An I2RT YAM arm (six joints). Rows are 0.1 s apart.
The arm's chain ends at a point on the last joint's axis. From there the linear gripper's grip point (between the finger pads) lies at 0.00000 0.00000 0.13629 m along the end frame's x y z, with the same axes.
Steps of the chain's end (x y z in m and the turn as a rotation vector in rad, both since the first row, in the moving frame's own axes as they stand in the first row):
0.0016 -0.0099 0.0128 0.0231 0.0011 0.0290
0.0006 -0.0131 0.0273 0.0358 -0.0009 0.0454
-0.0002 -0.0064 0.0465 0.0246 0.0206 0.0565
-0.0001 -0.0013 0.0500 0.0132 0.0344 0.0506
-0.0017 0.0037 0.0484 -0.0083 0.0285 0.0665
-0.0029 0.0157 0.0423 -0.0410 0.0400 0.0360
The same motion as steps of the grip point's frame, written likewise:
0.0018 -0.0130 0.0128 0.0231 0.0011 0.0290
0.0006 -0.0180 0.0272 0.0358 -0.0009 0.0454
0.0027 -0.0097 0.0464 0.0246 0.0206 0.0565
0.0046 -0.0030 0.0499 0.0132 0.0344 0.0506
0.0021 0.0050 0.0483 -0.0083 0.0285 0.0665
0.0024 0.0214 0.0421 -0.0410 0.0400 0.0360

